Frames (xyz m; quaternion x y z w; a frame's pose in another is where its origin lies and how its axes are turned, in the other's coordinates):
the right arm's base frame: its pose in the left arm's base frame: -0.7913 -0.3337 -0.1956 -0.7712 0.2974 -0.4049 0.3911
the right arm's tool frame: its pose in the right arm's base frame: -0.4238 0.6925 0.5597 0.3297 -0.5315 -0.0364 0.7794
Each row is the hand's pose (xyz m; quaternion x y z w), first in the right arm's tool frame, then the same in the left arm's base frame.
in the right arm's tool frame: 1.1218 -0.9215 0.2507 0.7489 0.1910 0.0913 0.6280
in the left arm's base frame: 0.2162 0.2512 -0.0101 0.0785 0.0980 0.0226 0.9918
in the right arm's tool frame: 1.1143 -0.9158 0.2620 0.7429 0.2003 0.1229 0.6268
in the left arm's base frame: 0.2083 0.2613 -0.0174 0.0709 0.1269 0.0375 0.9887
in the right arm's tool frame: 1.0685 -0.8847 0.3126 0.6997 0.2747 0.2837 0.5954
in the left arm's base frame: 0.1625 0.3042 -0.0584 0.0417 0.2965 0.0931 0.9496
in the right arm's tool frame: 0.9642 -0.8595 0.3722 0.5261 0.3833 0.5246 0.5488
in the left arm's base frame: 0.0577 0.3462 -0.1065 -0.0789 0.5504 0.1634 0.8149
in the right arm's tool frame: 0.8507 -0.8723 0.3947 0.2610 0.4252 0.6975 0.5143
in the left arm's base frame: -0.0580 0.3491 -0.1191 -0.2641 0.7101 0.2198 0.6145
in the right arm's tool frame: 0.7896 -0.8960 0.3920 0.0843 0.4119 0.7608 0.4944
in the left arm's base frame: -0.1214 0.3357 -0.1093 -0.3833 0.7509 0.2495 0.4765
